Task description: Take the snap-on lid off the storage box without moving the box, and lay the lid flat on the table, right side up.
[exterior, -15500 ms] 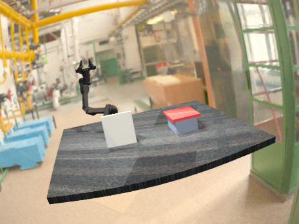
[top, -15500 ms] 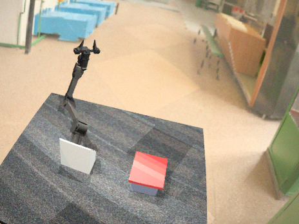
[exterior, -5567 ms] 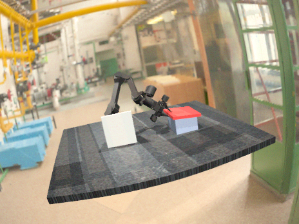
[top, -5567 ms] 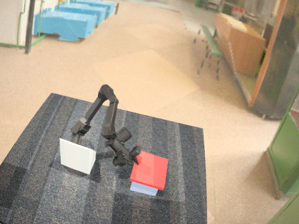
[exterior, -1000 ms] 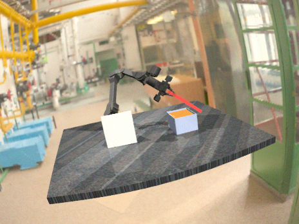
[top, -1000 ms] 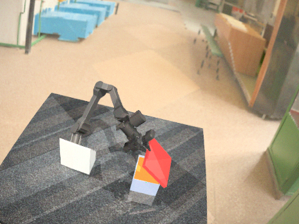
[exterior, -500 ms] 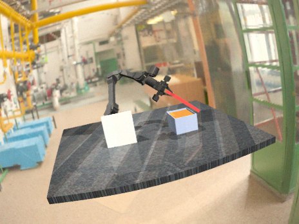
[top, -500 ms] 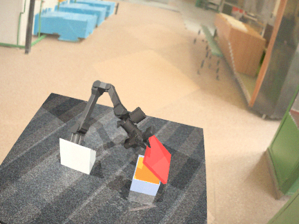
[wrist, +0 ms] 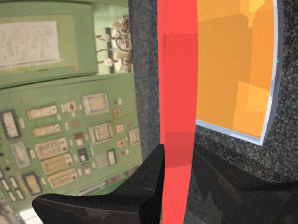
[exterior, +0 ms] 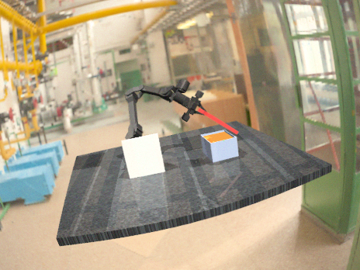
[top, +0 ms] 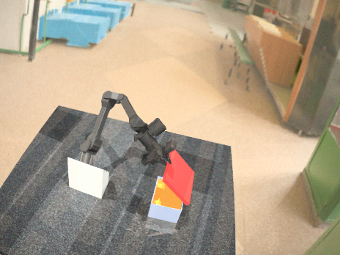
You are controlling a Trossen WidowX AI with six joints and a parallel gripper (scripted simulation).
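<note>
Right now my gripper tip is 60 mm short of the red lid, 10 mm to the left of it and 50 mm above it. The rest, counted from my gripper tip: storage box: 20 mm ahead, 70 mm to the right, 180 mm below.
</note>
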